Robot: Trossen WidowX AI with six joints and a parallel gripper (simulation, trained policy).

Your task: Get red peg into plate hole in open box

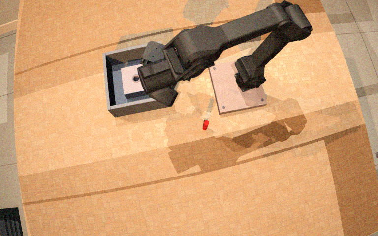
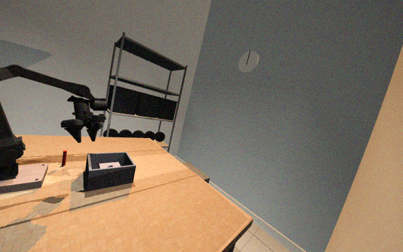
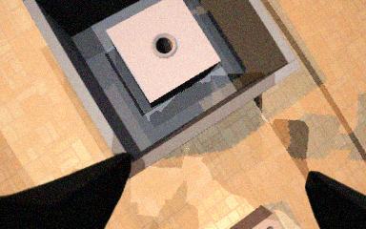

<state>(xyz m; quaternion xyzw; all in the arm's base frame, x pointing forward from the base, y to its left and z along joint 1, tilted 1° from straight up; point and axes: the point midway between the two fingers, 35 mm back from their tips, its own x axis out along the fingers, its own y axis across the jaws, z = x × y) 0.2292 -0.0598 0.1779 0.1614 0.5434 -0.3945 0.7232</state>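
The red peg lies 50 mm behind my gripper tip, 160 mm to the left of it and 140 mm below it. Round my gripper tip: grey box: 90 mm ahead, 60 mm to the right, 150 mm below.
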